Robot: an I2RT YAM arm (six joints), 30 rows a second.
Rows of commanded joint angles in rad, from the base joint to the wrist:
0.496, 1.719, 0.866, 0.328, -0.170, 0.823
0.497, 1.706, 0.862, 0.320, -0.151, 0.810
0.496, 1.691, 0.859, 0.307, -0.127, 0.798
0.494, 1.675, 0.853, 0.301, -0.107, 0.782
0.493, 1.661, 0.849, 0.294, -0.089, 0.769
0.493, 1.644, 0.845, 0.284, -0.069, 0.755
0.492, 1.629, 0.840, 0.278, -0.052, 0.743
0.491, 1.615, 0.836, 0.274, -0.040, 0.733
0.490, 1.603, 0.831, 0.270, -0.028, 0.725
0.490, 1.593, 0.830, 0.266, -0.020, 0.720
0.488, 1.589, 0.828, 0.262, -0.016, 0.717
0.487, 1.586, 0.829, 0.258, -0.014, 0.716
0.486, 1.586, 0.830, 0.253, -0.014, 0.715
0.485, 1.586, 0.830, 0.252, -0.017, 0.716
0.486, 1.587, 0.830, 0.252, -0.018, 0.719
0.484, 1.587, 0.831, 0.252, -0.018, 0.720
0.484, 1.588, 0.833, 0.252, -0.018, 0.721
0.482, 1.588, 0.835, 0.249, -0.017, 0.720
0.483, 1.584, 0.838, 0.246, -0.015, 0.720
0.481, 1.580, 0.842, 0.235, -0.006, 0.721
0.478, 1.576, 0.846, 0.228, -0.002, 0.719
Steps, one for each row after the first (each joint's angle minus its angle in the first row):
0.001, -0.013, -0.004, -0.008, 0.019, -0.013
0.000, -0.028, -0.007, -0.021, 0.043, -0.025
-0.002, -0.044, -0.013, -0.027, 0.063, -0.041
-0.003, -0.058, -0.017, -0.034, 0.081, -0.054
-0.003, -0.075, -0.021, -0.044, 0.101, -0.068
-0.004, -0.090, -0.026, -0.050, 0.118, -0.080
-0.005, -0.104, -0.030, -0.054, 0.130, -0.090
-0.006, -0.116, -0.035, -0.058, 0.142, -0.098
-0.006, -0.126, -0.036, -0.062, 0.150, -0.103
-0.008, -0.130, -0.038, -0.066, 0.154, -0.106
-0.009, -0.133, -0.037, -0.070, 0.156, -0.107
-0.010, -0.133, -0.036, -0.075, 0.156, -0.108
-0.011, -0.133, -0.036, -0.076, 0.153, -0.107
-0.010, -0.132, -0.036, -0.076, 0.152, -0.104
-0.012, -0.132, -0.035, -0.076, 0.152, -0.103
-0.012, -0.131, -0.033, -0.076, 0.152, -0.102
-0.014, -0.131, -0.031, -0.079, 0.153, -0.103
-0.013, -0.135, -0.028, -0.082, 0.155, -0.103
-0.015, -0.139, -0.024, -0.093, 0.164, -0.102
-0.018, -0.143, -0.020, -0.100, 0.168, -0.104

